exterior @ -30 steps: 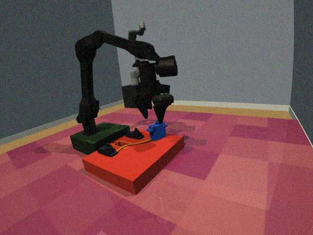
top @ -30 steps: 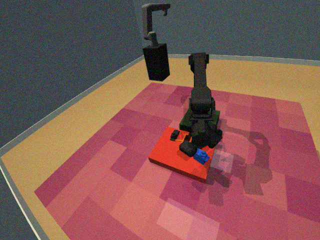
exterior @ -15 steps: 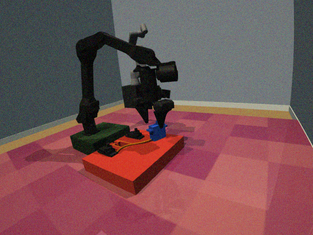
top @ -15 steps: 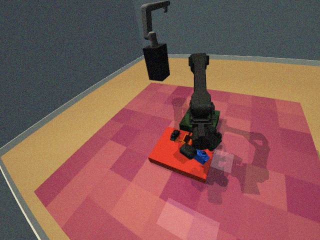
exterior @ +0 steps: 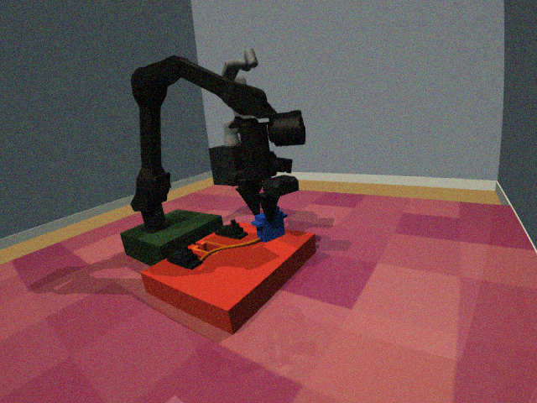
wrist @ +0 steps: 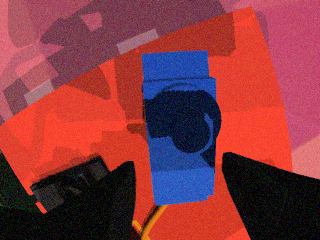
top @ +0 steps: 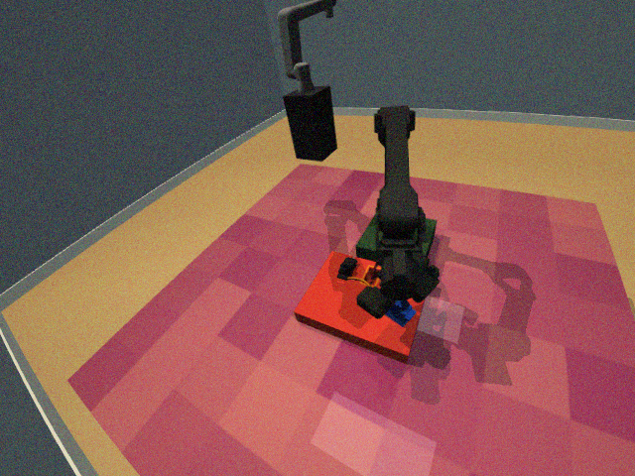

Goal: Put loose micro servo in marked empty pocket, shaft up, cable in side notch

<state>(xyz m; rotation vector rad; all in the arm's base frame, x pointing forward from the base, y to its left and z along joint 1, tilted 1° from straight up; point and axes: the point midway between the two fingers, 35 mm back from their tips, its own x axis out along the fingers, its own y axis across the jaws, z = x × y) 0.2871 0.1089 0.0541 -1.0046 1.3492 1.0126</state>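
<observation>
Now: gripper tip 20 mm short of the red deck, 90 mm to the left of it and 70 mm above it.
</observation>
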